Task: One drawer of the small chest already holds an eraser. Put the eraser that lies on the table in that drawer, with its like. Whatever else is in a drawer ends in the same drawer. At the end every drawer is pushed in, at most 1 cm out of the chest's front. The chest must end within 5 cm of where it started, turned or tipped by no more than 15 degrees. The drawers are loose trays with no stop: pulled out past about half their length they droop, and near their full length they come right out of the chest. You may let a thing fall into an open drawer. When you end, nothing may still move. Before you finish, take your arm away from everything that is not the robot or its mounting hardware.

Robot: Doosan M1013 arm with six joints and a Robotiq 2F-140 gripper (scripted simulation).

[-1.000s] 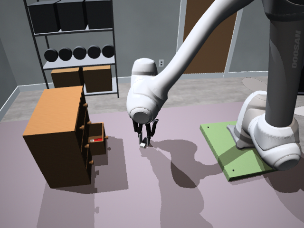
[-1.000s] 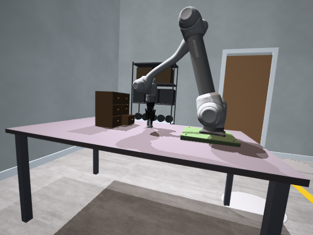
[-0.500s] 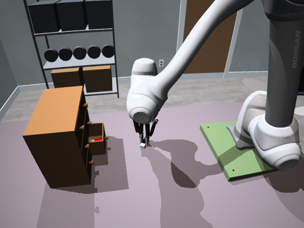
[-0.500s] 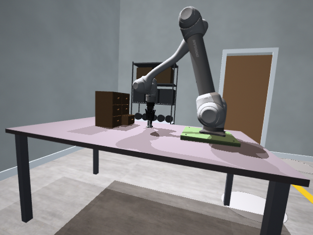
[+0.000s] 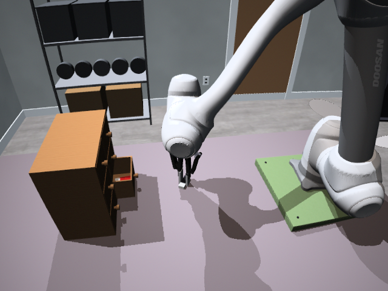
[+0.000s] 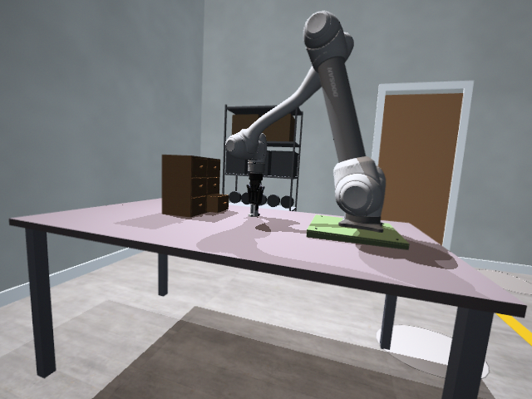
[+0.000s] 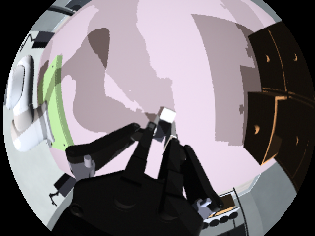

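Right now my hand is 25 cm short of the white eraser and 2 cm above it. The rest, counted from my hand: black-and-white eraser 3 cm below, 1 cm to the left.
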